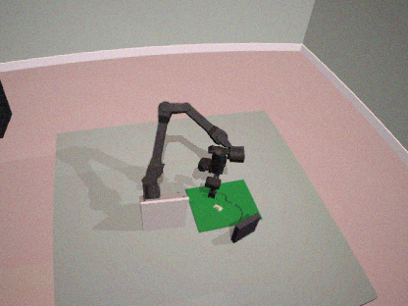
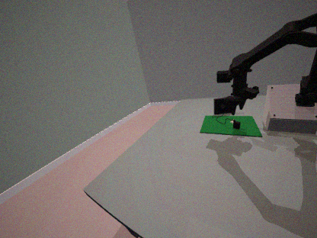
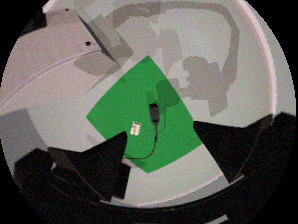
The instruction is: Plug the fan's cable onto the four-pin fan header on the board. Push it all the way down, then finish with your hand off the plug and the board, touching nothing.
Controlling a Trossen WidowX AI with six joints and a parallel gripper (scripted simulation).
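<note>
Now: gripper tip 80 mm above the fan plug. From my gripper tip the other things lie so: green board: 120 mm below, 50 mm to the right, 40 mm ahead; dark fan: 210 mm to the right, 90 mm ahead, 40 mm below; fan header: 100 mm below, 70 mm to the right, 20 mm ahead.
</note>
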